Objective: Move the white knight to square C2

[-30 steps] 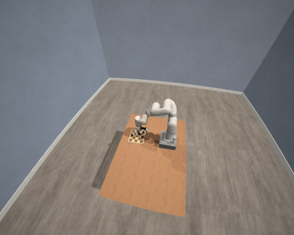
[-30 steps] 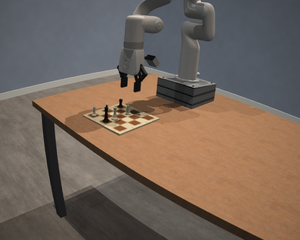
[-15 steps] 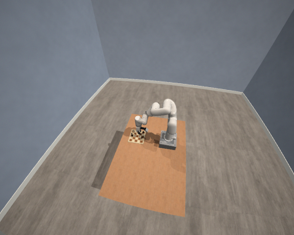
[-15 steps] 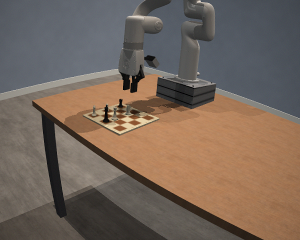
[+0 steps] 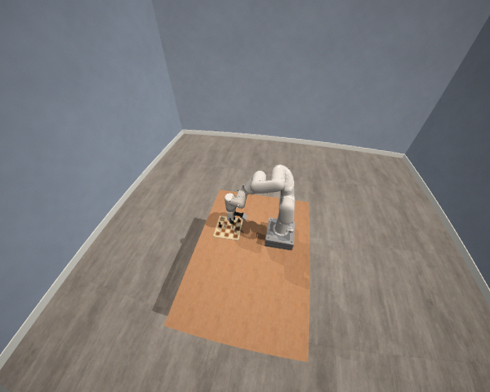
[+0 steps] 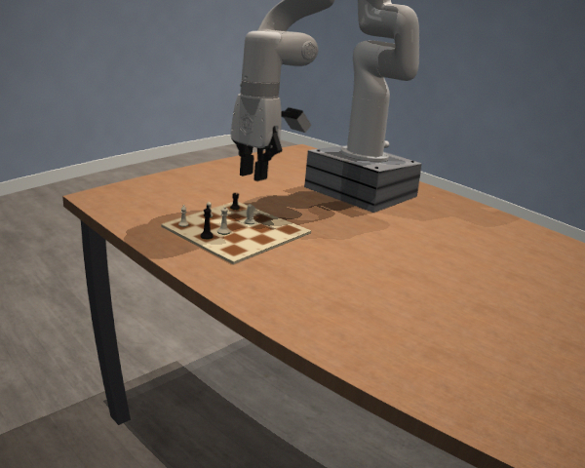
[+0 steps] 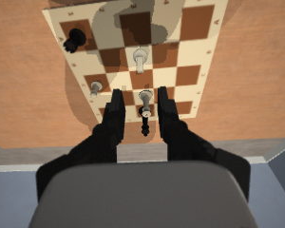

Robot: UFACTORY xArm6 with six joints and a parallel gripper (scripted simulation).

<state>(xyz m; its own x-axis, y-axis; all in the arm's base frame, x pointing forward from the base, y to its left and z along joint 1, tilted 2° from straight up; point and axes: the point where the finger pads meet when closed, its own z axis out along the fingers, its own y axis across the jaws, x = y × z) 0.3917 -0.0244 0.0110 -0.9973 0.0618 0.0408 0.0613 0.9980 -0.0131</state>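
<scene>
The pale chess piece lies 100 mm below my hand. From my hand the other things lie so: black rook: 30 mm behind, 80 mm to the right, 100 mm below; chessboard: 40 mm ahead, 120 mm below; small white piece: 40 mm ahead, 80 mm to the right, 100 mm below.
</scene>
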